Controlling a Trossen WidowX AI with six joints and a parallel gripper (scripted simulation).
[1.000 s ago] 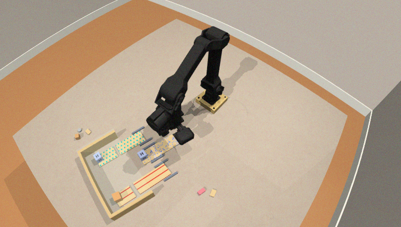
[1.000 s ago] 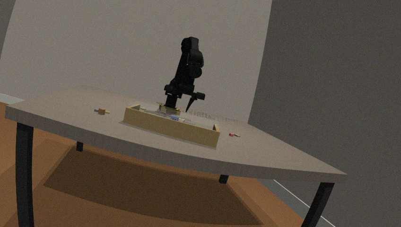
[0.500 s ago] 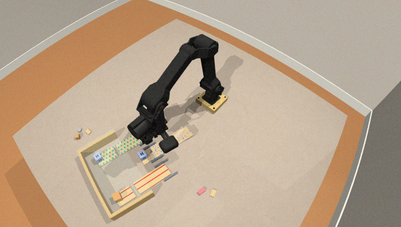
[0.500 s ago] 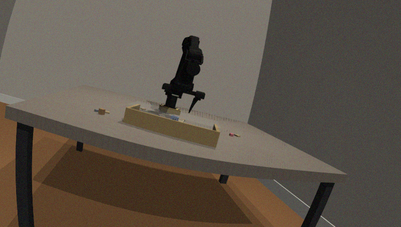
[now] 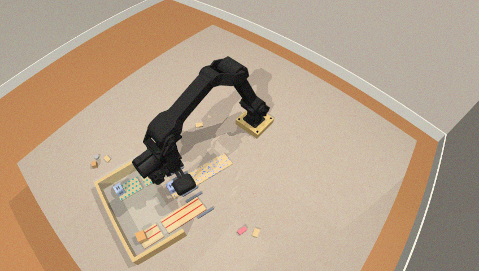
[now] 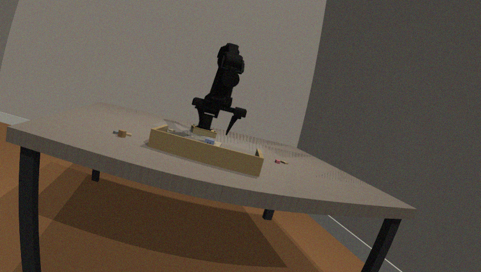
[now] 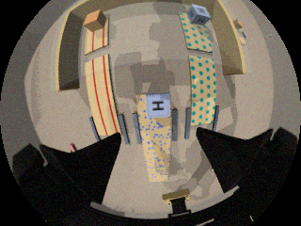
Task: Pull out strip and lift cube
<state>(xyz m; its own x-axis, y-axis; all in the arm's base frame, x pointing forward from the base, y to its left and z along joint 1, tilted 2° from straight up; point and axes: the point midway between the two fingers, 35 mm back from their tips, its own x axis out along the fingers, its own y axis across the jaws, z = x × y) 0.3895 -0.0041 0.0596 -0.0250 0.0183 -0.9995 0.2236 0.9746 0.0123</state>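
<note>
Right now the red-lined strip is 9 cm to the left of my gripper tip, 6 cm below it and 6 cm ahead of it. Also, from my gripper tip: pink block: 26 cm to the left, 6 cm below, 3 cm behind.
</note>
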